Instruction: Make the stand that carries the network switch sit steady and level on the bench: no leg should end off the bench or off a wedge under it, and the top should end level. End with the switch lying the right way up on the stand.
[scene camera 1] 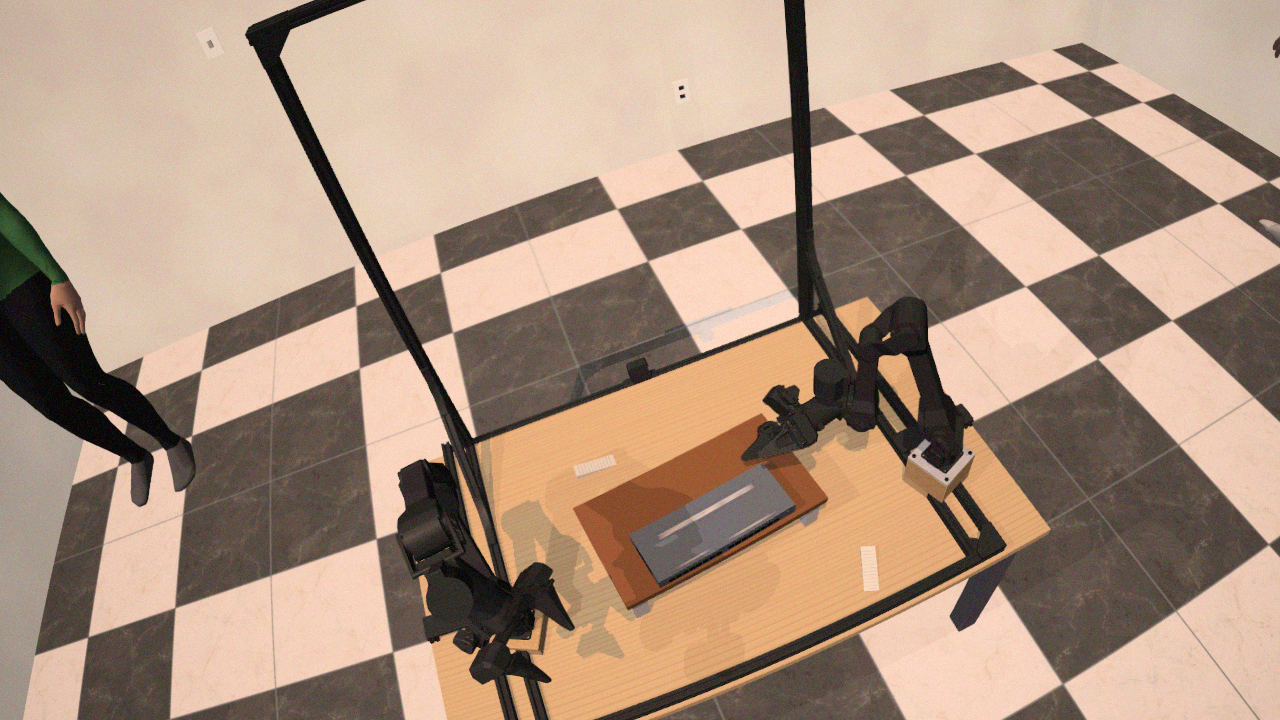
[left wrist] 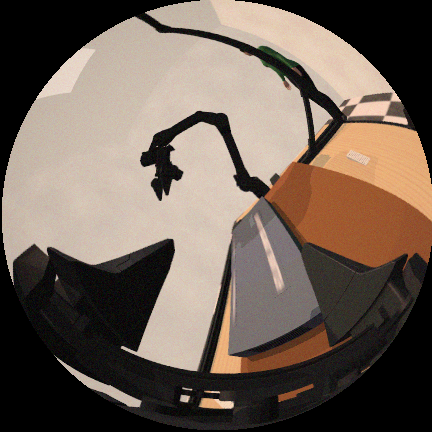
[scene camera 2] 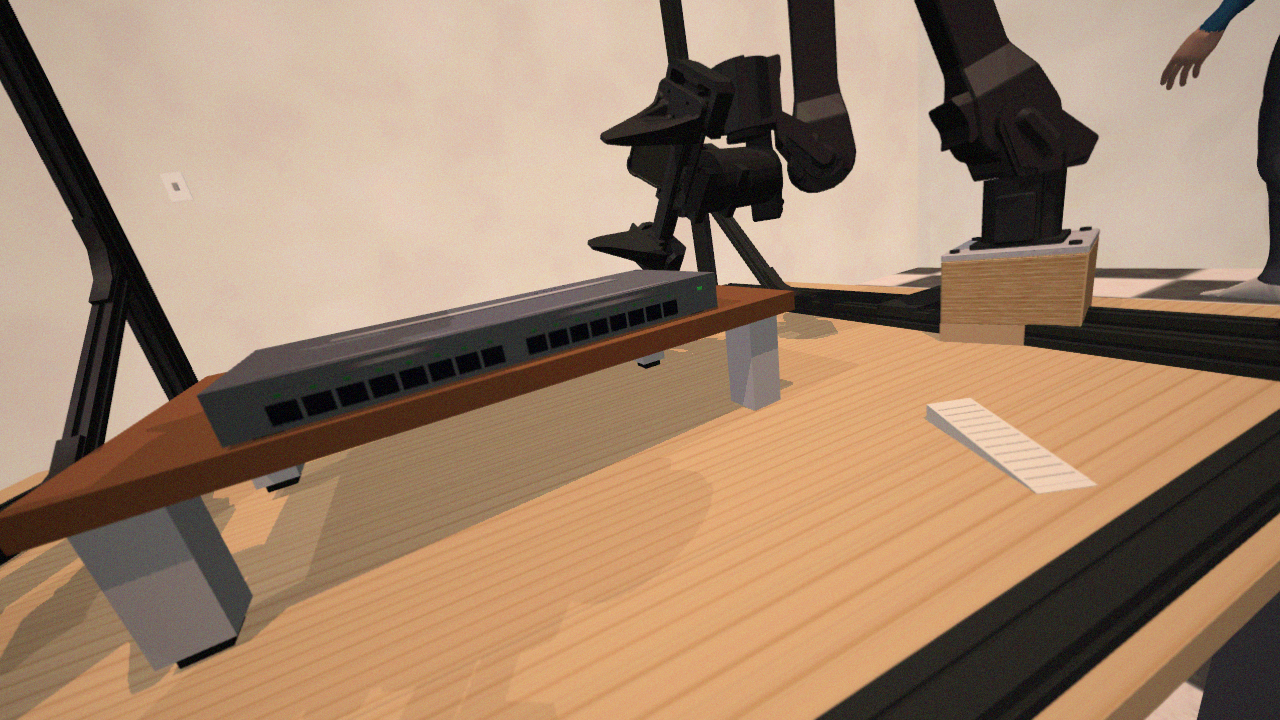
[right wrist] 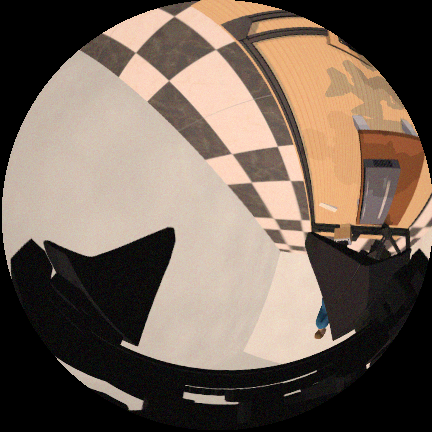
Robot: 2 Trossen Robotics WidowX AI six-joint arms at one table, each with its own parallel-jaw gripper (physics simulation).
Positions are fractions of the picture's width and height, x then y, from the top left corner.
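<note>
Left gripper (scene camera 2: 0.47, 0.27) open, touching a stand (scene camera 2: 0.10, 0.71). Also the left gripper (scene camera 1: 0.59, 0.64), (left wrist: 0.56, 0.58). Right gripper (scene camera 1: 0.44, 0.91) open, holding nothing. A dark grey network switch (scene camera 2: 0.21, 0.54) sits on the stand. The stand again: (scene camera 1: 0.48, 0.72), (left wrist: 0.83, 0.51), (right wrist: 0.87, 0.33). The dark grey network switch again: (scene camera 1: 0.53, 0.75), (left wrist: 0.63, 0.70), (right wrist: 0.88, 0.41).
</note>
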